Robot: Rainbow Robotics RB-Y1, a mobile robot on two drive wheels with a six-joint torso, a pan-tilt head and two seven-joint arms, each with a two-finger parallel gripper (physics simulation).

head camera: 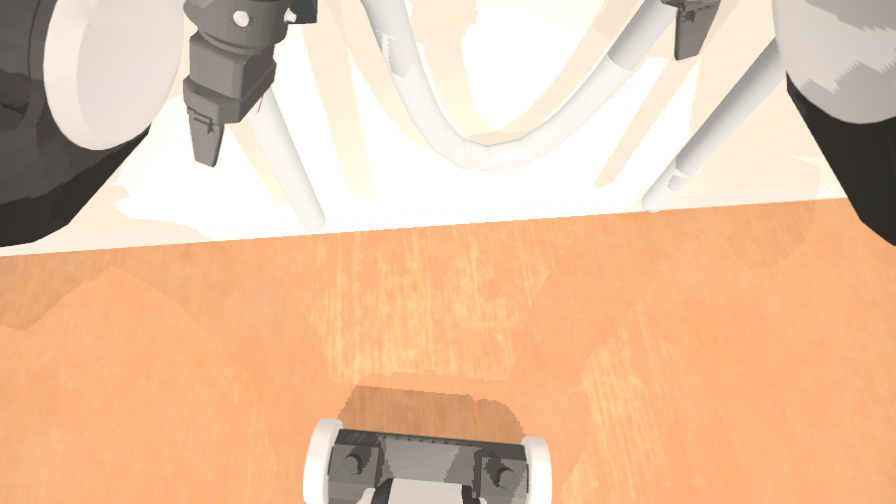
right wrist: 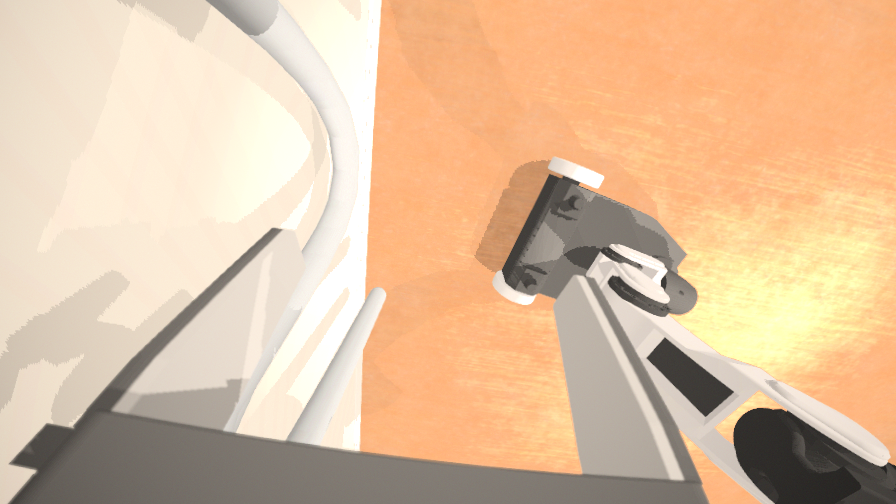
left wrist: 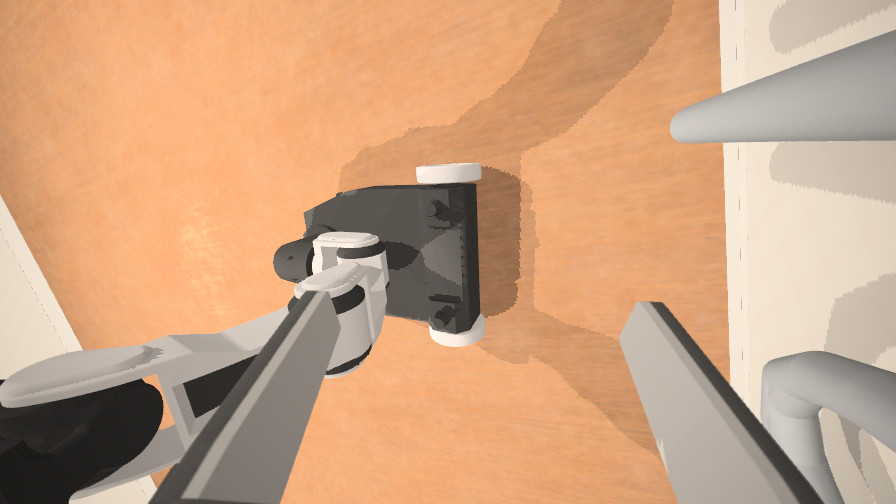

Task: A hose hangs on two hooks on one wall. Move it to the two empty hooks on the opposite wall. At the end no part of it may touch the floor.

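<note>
The white hose [head camera: 482, 153] hangs against the cream wall, and its middle loop sags low. Its two free ends [head camera: 291, 175] [head camera: 701, 156] hang down close to the floor edge. The hooks are out of view above. My left gripper [head camera: 206, 137] is open and empty, pointing down in front of the left free end. My right gripper [head camera: 689, 34] is open and empty at the top right, beside the loop's rising part. In the left wrist view the open fingers [left wrist: 482, 304] frame the floor, with hose parts [left wrist: 814, 401] at the right. In the right wrist view the open fingers [right wrist: 419, 257] have the hose [right wrist: 325, 144] at their left.
The orange wooden floor [head camera: 438, 325] meets the wall [head camera: 563, 75] along a straight edge. My wheeled base [head camera: 426, 467] stands on the floor close to that wall and also shows in the left wrist view [left wrist: 426, 250] and the right wrist view [right wrist: 563, 238].
</note>
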